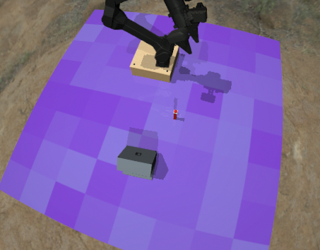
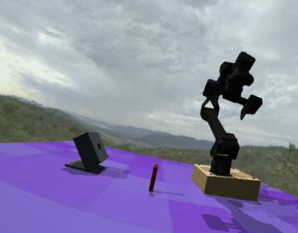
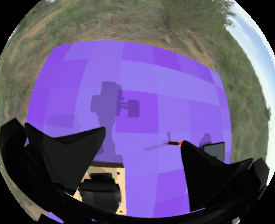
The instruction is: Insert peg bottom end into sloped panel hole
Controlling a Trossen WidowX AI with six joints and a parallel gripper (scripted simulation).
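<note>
Now: gripper tip 18 cm short of the peg, 4 cm to the left of it and 21 cm above it. From my gripper tip the other things lie so: flat dark foot 42 cm ahead, 16 cm to the right, 26 cm below; grey sloped panel 40 cm ahead, 16 cm to the right, 20 cm below.
</note>
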